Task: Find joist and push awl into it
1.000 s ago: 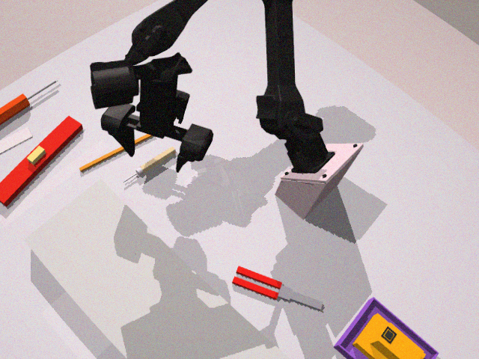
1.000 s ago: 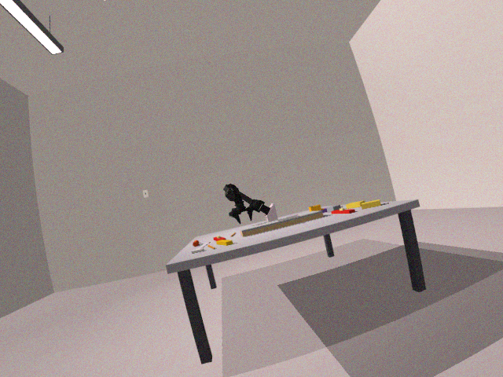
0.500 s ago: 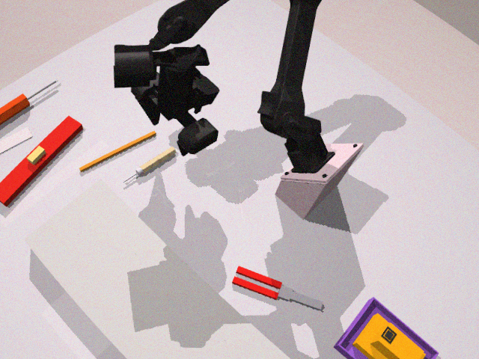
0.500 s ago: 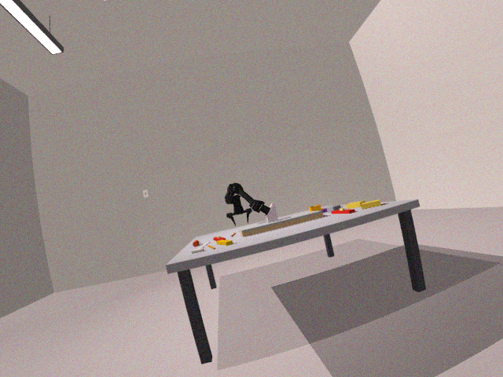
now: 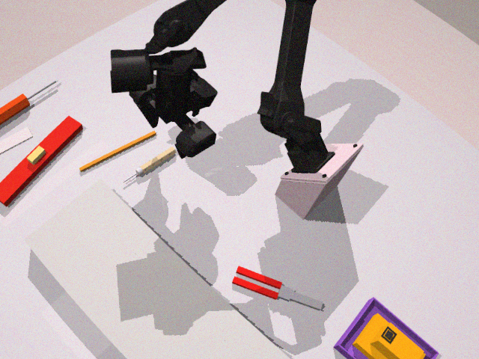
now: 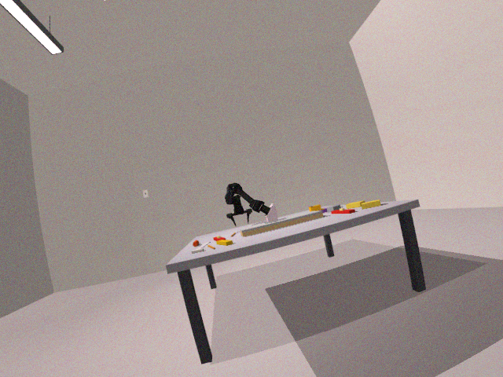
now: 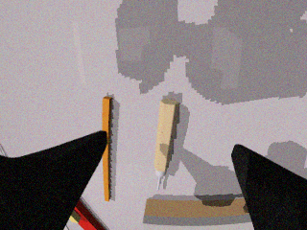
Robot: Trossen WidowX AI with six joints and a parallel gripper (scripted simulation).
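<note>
My gripper tip is 60 mm short of the awl, 40 mm above it and 10 mm to the left of it. Round my gripper tip: orange-handled screwdriver: 330 mm to the right, 130 mm ahead, 40 mm below; then purple tray: 560 mm to the left, 40 mm below; then yellow stud finder: 550 mm to the left.
</note>
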